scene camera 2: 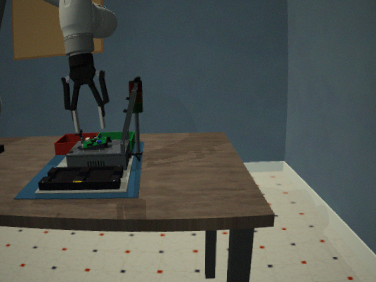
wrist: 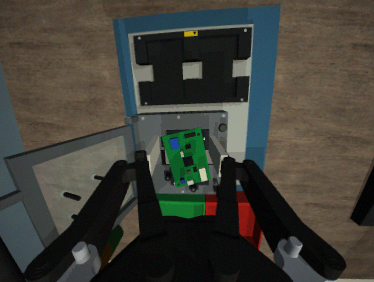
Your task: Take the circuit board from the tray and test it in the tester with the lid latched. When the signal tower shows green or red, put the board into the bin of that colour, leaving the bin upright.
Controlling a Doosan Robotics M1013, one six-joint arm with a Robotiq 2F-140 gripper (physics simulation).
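Frame: origin at the arm's base, x ahead, y left, z up, level; metres.
Seen in the pictures: gripper, fingertip midpoint: (scene camera 2: 90,129) (wrist: 184,144).
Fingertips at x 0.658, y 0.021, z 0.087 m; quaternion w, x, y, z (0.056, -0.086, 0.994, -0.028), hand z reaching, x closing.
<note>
Offsets run from my fingertips to a thing's top centre. "spot": to the spot under its first point. Level surfaces: height alone.
The green circuit board @(0.011 m back, 0.044 m left, 0.036 m down) (scene camera 2: 95,143) (wrist: 188,161) lies askew on top of the grey tester @(spot: 0.032 m ahead, 0.032 m right, 0.085 m down) (scene camera 2: 98,160) (wrist: 160,120), turned relative to its recess and looking tilted in the scene view. The tester's lid (scene camera 2: 128,119) (wrist: 69,143) stands open. My gripper (scene camera 2: 89,128) (wrist: 184,144) is open and empty above the board, its fingers to either side of it in the wrist view. The black tray @(spot: 0.032 m ahead, 0.163 m right, 0.097 m down) (scene camera 2: 80,179) (wrist: 167,65) holds no board. The green bin @(0.018 m back, 0.250 m left, 0.079 m down) (scene camera 2: 117,135) (wrist: 182,209) and red bin @(0.161 m back, 0.218 m left, 0.079 m down) (scene camera 2: 62,146) (wrist: 252,215) stand upright behind the tester. The signal tower (scene camera 2: 136,96) (wrist: 111,245) shows no bright lamp.
The tray and tester stand on a blue mat @(0.123 m down) (scene camera 2: 31,191) (wrist: 262,75) on the wooden table @(0.125 m down) (scene camera 2: 200,175) (wrist: 320,100). The raised lid and tower rise at the tester's hinge side. A black object (wrist: 365,202) shows at the wrist view's right edge.
</note>
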